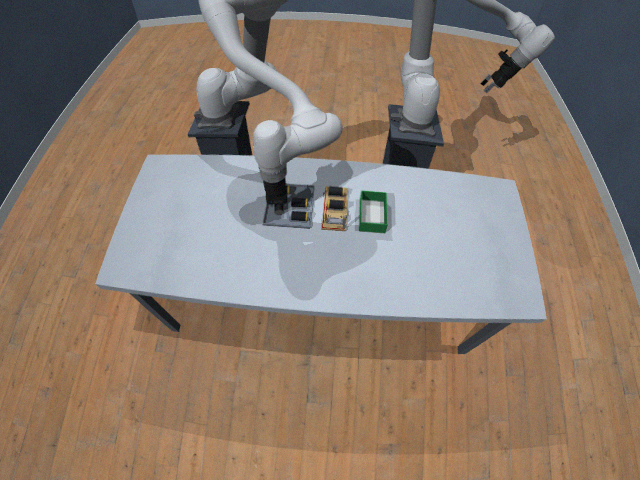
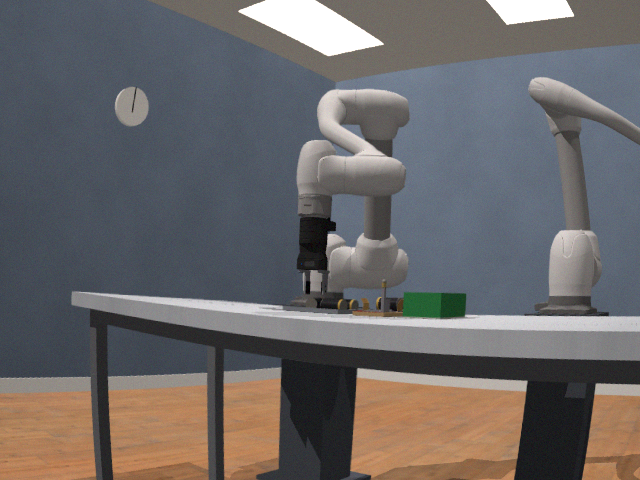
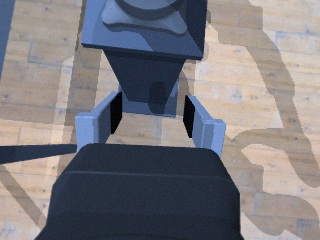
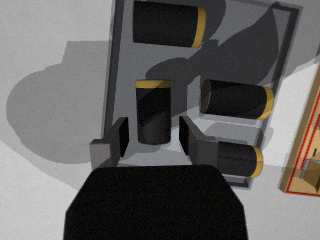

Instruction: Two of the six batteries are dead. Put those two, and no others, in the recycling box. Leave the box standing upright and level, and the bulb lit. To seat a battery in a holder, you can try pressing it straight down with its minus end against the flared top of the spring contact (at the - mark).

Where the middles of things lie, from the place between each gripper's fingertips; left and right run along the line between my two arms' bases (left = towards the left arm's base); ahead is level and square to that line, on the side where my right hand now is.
Right now the grey tray (image 1: 296,190) is 6 cm below my right hand (image 2: 315,294), 4 cm to the left of it and 3 cm behind it. From my right hand the other things lie so: green recycling box (image 2: 415,305): 36 cm to the left, 5 cm below, 1 cm ahead.
Right now my left hand is 600 mm short of the green recycling box, 560 mm to the left of it and 250 mm above it. From my left hand the other things lie so: grey tray: 570 mm ahead, 880 mm to the right, 260 mm below.
